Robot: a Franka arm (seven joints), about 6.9 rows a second.
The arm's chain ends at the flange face. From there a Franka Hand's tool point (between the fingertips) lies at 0.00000 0.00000 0.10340 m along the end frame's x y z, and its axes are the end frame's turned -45 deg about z.
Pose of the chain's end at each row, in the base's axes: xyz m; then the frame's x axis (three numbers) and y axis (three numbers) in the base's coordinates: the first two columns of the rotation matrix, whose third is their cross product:
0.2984, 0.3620, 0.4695, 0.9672, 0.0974, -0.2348, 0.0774, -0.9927, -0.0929
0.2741, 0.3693, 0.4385, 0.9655, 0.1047, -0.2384, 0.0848, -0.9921, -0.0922
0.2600, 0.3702, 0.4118, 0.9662, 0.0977, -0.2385, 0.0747, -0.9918, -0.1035
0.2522, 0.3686, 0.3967, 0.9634, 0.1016, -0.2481, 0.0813, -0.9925, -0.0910
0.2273, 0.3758, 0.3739, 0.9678, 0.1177, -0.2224, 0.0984, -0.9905, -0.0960
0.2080, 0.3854, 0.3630, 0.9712, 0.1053, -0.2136, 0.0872, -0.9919, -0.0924
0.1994, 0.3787, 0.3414, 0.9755, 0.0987, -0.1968, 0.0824, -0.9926, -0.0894
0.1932, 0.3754, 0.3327, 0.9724, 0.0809, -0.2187, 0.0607, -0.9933, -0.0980
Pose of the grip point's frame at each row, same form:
0.2734, 0.3694, 0.3694, 0.6292, 0.7708, -0.1003, 0.7386, -0.6331, -0.2317
0.2486, 0.3764, 0.3385, 0.6227, 0.7756, -0.1034, 0.7427, -0.6275, -0.2338
0.2345, 0.3787, 0.3120, 0.6304, 0.7704, -0.0955, 0.7360, -0.6322, -0.2418
0.2258, 0.3756, 0.2970, 0.6237, 0.7736, -0.1111, 0.7387, -0.6300, -0.2398
0.2034, 0.3831, 0.2736, 0.6148, 0.7836, -0.0894, 0.7539, -0.6172, -0.2251
0.1851, 0.3928, 0.2624, 0.6251, 0.7758, -0.0857, 0.7484, -0.6269, -0.2164
0.1783, 0.3860, 0.2404, 0.6315, 0.7717, -0.0759, 0.7480, -0.6321, -0.2024
0.1699, 0.3839, 0.2323, 0.6447, 0.7596, -0.0853, 0.7305, -0.6452, -0.2239

